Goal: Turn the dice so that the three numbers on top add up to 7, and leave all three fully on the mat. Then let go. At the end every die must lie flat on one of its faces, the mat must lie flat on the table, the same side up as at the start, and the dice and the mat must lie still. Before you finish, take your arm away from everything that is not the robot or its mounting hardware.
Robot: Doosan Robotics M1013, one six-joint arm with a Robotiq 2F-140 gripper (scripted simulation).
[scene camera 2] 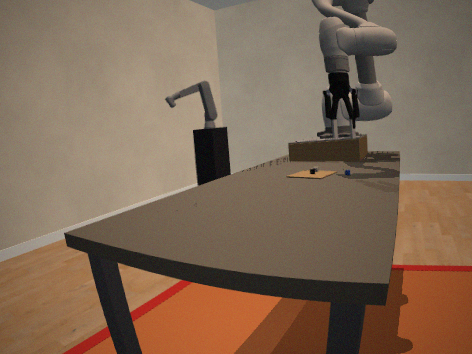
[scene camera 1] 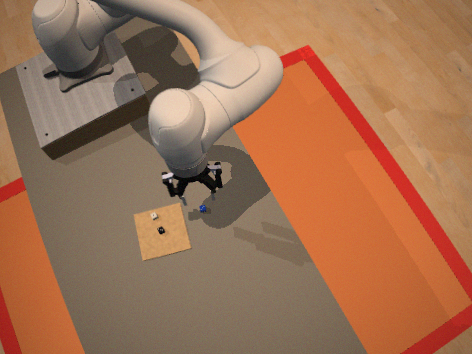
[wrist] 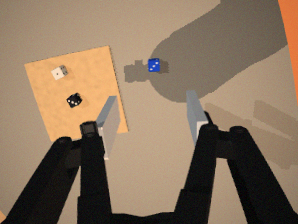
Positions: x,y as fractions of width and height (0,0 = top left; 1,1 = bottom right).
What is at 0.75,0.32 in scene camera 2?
The gripper.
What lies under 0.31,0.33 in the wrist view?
A mat.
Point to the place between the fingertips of the gripper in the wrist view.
0.51,0.48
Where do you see a mat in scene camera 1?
0.37,0.68
